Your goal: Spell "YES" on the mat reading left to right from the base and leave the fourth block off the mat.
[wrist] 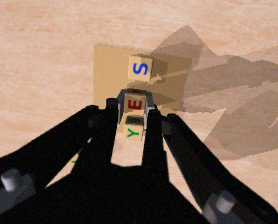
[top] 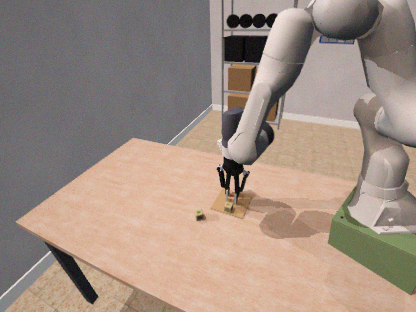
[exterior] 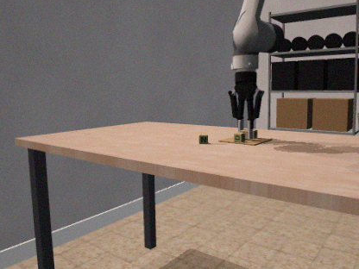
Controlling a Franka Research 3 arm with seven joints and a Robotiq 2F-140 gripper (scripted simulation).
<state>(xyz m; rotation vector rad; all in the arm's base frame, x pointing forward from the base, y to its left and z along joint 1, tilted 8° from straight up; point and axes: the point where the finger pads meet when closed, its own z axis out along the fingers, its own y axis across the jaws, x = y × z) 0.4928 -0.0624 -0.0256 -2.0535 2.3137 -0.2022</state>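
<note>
Right now the E block is 2 cm below my hand. Also, from my hand: S block: 1 cm behind, 5 cm to the right, 2 cm below; Y block: 5 cm to the left, 2 cm below; tan mat: 4 cm below.
</note>
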